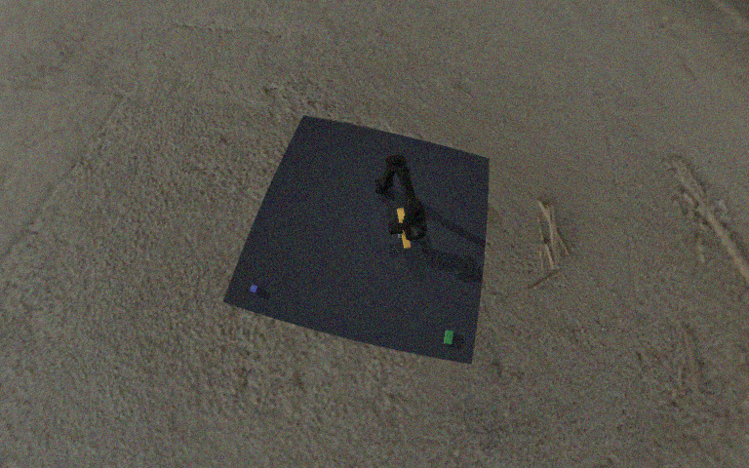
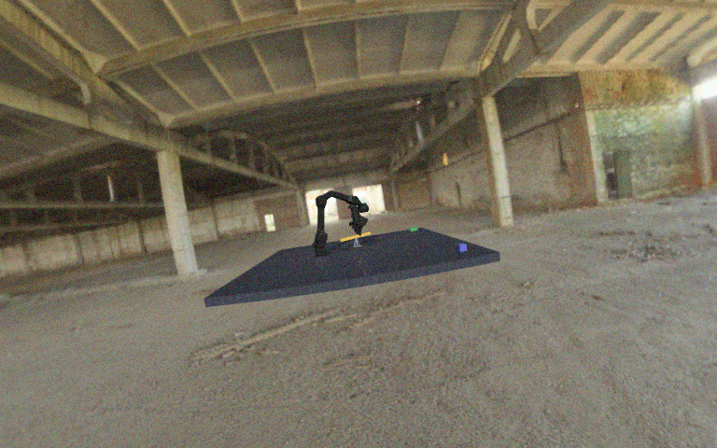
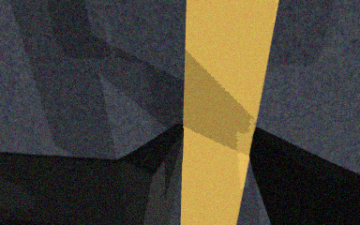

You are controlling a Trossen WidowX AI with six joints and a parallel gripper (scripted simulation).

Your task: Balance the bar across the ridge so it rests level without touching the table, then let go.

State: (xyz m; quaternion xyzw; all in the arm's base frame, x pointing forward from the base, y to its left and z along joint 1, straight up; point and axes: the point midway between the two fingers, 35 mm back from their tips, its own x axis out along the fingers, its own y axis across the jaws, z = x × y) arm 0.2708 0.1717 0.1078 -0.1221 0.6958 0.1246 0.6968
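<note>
Right now my gripper tip is 3 cm past the yellow bar and 1 cm to the left of it. From my gripper tip the other things lie so: small purple block 67 cm to the right, 47 cm ahead, 6 cm below; small green block 47 cm ahead, 33 cm to the left, 6 cm below.
</note>
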